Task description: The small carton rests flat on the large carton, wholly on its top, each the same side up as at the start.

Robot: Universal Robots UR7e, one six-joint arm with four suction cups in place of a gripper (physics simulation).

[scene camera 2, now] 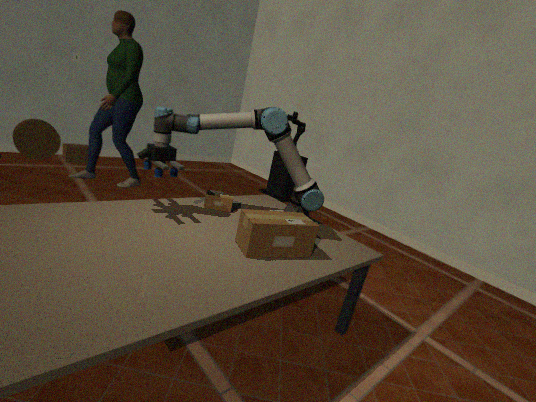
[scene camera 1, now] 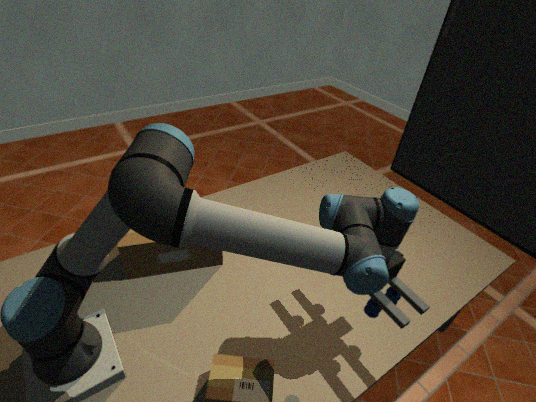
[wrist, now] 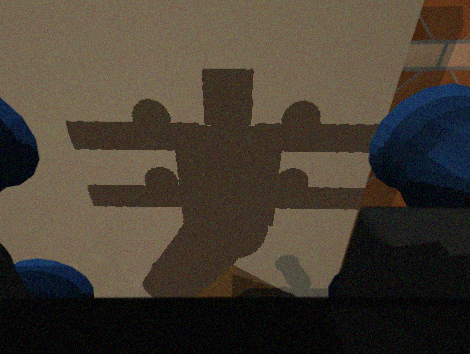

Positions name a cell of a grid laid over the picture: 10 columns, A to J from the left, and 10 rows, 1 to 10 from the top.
Note:
My suction head (wrist: I5) carries nothing. A large carton (scene camera 2: E6) and a small carton (scene camera 1: E10) rest on the table.
The large carton shows as well in scene camera 1 (scene camera 1: C7). The wrist view misses the large carton: it is out of frame.

